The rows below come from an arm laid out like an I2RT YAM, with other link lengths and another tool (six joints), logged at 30 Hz.
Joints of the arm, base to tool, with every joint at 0 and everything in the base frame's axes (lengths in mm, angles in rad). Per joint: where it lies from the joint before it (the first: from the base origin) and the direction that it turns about. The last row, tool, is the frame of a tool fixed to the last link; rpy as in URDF.
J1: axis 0 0 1 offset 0.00 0.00 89.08
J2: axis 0 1 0 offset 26.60 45.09 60.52
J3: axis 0 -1 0 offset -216.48 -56.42 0.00
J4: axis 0 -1 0 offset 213.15 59.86 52.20
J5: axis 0 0 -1 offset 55.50 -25.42 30.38
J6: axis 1 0 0 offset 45.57 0.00 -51.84
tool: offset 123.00 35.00 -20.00 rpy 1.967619 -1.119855 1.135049
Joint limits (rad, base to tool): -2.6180..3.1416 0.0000..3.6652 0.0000..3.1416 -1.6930..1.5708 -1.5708..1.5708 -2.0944..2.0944
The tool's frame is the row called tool.
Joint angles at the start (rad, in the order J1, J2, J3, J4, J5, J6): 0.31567 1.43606 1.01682 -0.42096 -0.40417 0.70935
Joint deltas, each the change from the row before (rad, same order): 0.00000 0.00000 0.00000 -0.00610 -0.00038 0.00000; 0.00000 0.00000 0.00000 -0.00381 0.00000 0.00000; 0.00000 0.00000 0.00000 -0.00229 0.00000 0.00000; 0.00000 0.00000 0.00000 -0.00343 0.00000 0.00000; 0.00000 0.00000 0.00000 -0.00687 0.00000 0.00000; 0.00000 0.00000 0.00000 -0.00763 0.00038 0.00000; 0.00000 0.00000 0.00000 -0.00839 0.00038 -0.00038; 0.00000 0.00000 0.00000 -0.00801 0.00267 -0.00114; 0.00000 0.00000 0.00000 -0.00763 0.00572 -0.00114; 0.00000 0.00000 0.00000 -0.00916 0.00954 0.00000
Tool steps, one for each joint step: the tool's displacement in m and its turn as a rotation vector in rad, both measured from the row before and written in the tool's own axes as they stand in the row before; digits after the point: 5 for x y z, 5 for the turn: -0.00116 0.00025 0.00012 -0.00081 -0.00548 0.00259; -0.00071 0.00020 0.00008 -0.00073 -0.00335 0.00166; -0.00043 0.00012 0.00005 -0.00044 -0.00201 0.00100; -0.00064 0.00018 0.00007 -0.00065 -0.00302 0.00150; -0.00129 0.00035 0.00015 -0.00131 -0.00604 0.00300; -0.00141 0.00045 0.00017 -0.00181 -0.00660 0.00339; -0.00157 0.00049 0.00019 -0.00203 -0.00727 0.00335; -0.00140 0.00085 0.00026 -0.00425 -0.00628 0.00283; -0.00117 0.00132 0.00034 -0.00705 -0.00508 0.00317; -0.00121 0.00201 0.00048 -0.01074 -0.00535 0.00556
